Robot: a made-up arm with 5 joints. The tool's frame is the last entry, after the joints.
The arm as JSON. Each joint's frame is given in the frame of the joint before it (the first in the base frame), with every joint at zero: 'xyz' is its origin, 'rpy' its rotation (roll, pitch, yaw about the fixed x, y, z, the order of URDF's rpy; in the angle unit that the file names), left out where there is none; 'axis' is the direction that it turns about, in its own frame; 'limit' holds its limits. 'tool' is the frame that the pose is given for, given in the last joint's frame.
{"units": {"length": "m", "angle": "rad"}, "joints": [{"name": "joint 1", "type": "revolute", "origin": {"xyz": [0.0, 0.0, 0.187], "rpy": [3.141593, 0.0, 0.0]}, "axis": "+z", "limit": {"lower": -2.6, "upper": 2.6}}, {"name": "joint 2", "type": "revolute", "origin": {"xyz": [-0.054, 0.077, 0.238], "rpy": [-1.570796, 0.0, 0.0]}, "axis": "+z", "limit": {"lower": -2.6, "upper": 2.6}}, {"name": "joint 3", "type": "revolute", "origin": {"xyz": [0.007, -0.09, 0.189], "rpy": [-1.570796, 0.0, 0.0]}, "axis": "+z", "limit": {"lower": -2.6, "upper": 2.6}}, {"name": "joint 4", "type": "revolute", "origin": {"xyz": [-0.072, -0.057, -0.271], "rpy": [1.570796, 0.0, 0.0]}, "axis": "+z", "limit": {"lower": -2.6, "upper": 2.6}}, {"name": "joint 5", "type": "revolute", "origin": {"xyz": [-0.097, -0.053, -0.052], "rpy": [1.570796, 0.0, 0.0]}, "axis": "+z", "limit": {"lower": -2.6, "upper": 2.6}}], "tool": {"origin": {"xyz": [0.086, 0.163, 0.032], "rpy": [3.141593, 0.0, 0.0]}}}
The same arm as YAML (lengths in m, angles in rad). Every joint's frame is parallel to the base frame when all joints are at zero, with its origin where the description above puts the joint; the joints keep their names.
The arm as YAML. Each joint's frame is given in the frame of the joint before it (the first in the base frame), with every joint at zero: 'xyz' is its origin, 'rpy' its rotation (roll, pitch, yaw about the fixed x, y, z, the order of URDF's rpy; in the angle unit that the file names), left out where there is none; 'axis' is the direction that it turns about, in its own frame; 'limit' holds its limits. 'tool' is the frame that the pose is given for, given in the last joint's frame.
units:
  length: m
  angle: rad
joints:
  - name: joint 1
    type: revolute
    origin:
      xyz: [0.0, 0.0, 0.187]
    axis: [0.0, 0.0, -1.0]
    limit:
      lower: -2.6
      upper: 2.6
  - name: joint 2
    type: revolute
    origin:
      xyz: [-0.054, -0.077, -0.238]
    axis: [0.0, -1.0, 0.0]
    limit:
      lower: -2.6
      upper: 2.6
  - name: joint 3
    type: revolute
    origin:
      xyz: [0.007, -0.189, -0.09]
    axis: [0.0, 0.0, 1.0]
    limit:
      lower: -2.6
      upper: 2.6
  - name: joint 4
    type: revolute
    origin:
      xyz: [-0.072, -0.057, -0.271]
    axis: [0.0, -1.0, 0.0]
    limit:
      lower: -2.6
      upper: 2.6
  - name: joint 5
    type: revolute
    origin:
      xyz: [-0.097, 0.052, -0.053]
    axis: [0.0, 0.0, -1.0]
    limit:
      lower: -2.6
      upper: 2.6
tool:
  origin:
    xyz: [0.086, -0.163, -0.032]
    rpy: [0.0, 0.0, 0.0]

